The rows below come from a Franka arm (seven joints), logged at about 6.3 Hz.
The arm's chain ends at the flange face. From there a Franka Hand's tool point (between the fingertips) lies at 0.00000 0.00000 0.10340 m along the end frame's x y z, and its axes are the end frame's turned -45 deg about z.
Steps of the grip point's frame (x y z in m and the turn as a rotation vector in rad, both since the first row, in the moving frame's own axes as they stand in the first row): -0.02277 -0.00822 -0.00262 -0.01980 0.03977 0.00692; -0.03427 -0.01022 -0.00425 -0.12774 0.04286 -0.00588; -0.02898 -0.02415 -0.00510 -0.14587 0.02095 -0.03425; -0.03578 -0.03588 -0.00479 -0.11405 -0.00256 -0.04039
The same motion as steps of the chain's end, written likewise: -0.02627 0.01173 -0.00252 0.01412 0.04212 0.00692; -0.04391 0.01086 -0.00331 -0.06002 0.12063 -0.00588; -0.04988 -0.00547 -0.00398 -0.08833 0.11796 -0.03425; -0.05897 -0.00841 -0.00412 -0.08246 0.07884 -0.04039
